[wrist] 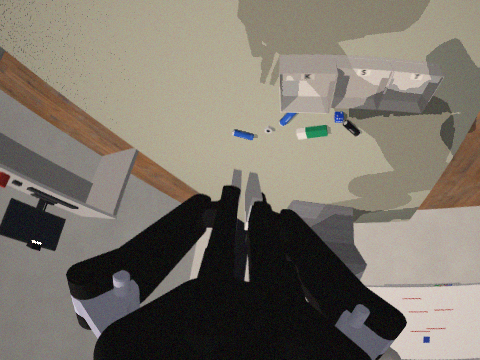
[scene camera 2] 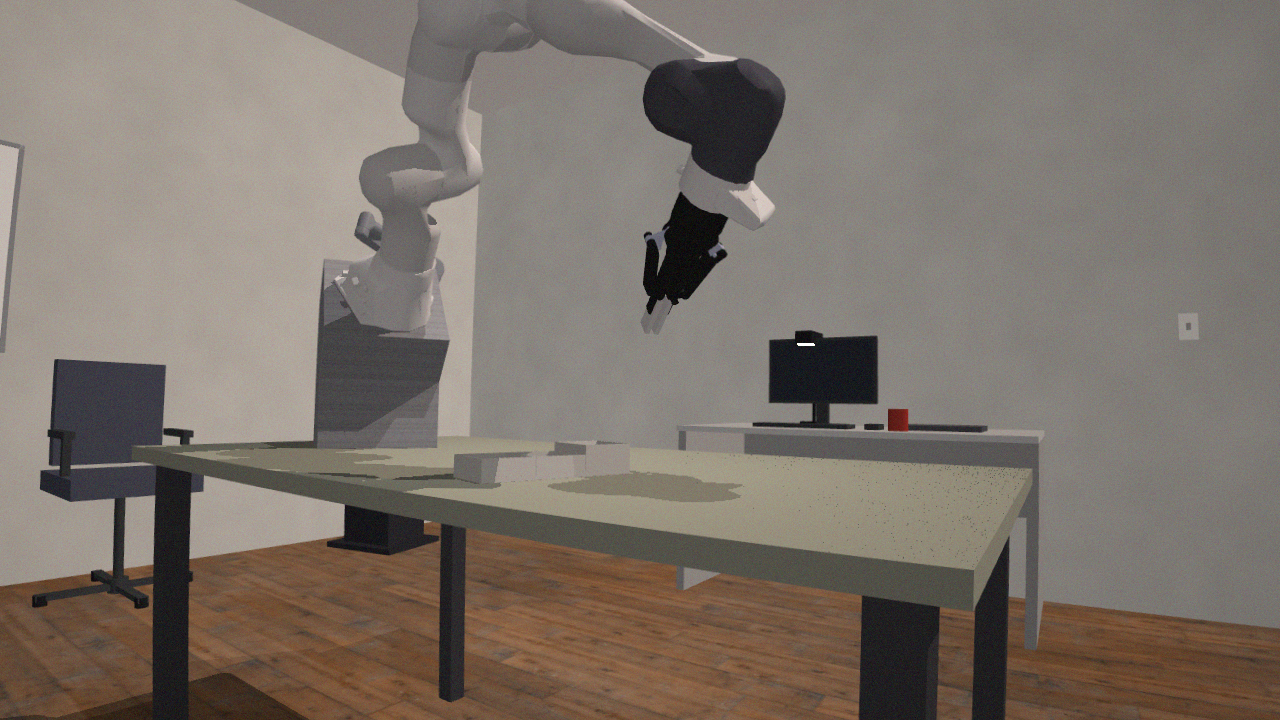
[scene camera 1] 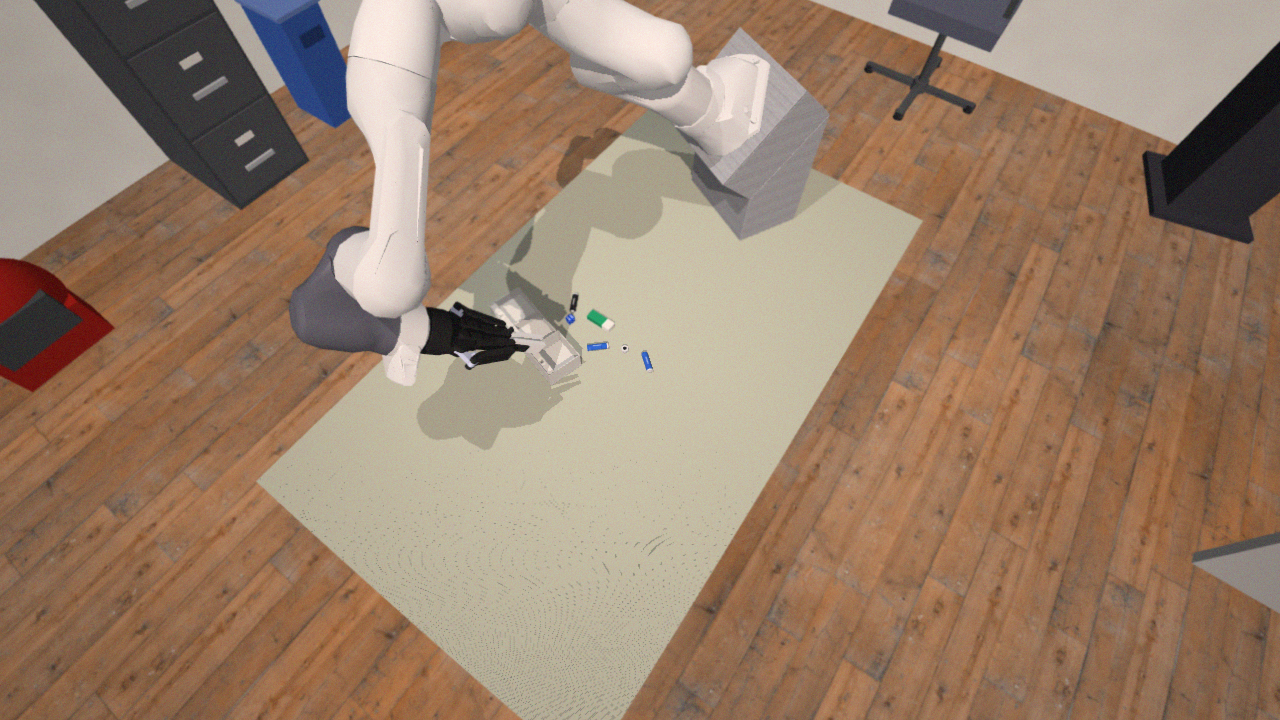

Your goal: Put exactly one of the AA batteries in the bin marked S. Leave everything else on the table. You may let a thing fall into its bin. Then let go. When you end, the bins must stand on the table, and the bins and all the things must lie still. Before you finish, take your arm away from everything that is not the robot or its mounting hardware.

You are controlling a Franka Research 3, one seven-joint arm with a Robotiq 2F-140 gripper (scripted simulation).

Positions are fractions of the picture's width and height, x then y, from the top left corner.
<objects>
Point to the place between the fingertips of my gripper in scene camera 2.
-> At 0.51, 0.46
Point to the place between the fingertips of my gripper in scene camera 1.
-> At 0.42, 0.48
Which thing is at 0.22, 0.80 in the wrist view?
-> My gripper.
</objects>
